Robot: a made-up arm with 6 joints. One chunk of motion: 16 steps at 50 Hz.
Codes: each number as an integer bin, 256 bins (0 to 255) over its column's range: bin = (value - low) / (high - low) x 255, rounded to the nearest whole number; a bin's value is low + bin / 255 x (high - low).
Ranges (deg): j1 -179.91..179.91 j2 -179.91..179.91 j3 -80..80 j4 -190.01..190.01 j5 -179.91..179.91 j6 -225.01..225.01
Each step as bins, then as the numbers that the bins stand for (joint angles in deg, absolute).
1 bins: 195 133 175 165 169 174
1 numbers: 95.25 7.76 29.80 55.89 58.56 82.06
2 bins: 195 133 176 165 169 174
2 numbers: 95.25 7.76 30.43 55.89 58.56 82.06
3 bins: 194 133 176 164 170 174
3 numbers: 93.84 7.76 30.43 54.40 59.97 82.06
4 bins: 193 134 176 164 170 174
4 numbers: 92.42 9.17 30.43 54.40 59.97 82.06
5 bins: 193 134 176 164 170 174
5 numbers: 92.42 9.17 30.43 54.40 59.97 82.06
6 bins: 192 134 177 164 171 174
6 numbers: 91.01 9.17 31.06 54.40 61.38 82.06
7 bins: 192 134 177 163 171 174
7 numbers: 91.01 9.17 31.06 52.90 61.38 82.06
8 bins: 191 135 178 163 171 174
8 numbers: 89.60 10.58 31.69 52.90 61.38 82.06
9 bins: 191 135 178 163 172 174
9 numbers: 89.60 10.58 31.69 52.90 62.79 82.06
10 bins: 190 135 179 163 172 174
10 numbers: 88.19 10.58 32.31 52.90 62.79 82.06
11 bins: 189 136 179 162 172 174
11 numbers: 86.78 11.99 32.31 51.41 62.79 82.06
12 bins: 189 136 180 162 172 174
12 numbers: 86.78 11.99 32.94 51.41 62.79 82.06
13 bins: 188 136 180 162 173 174
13 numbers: 85.37 11.99 32.94 51.41 64.20 82.06
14 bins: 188 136 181 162 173 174
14 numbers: 85.37 11.99 33.57 51.41 64.20 82.06
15 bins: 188 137 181 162 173 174
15 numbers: 85.37 13.41 33.57 51.41 64.20 82.06
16 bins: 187 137 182 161 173 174
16 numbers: 83.96 13.41 34.20 49.92 64.20 82.06
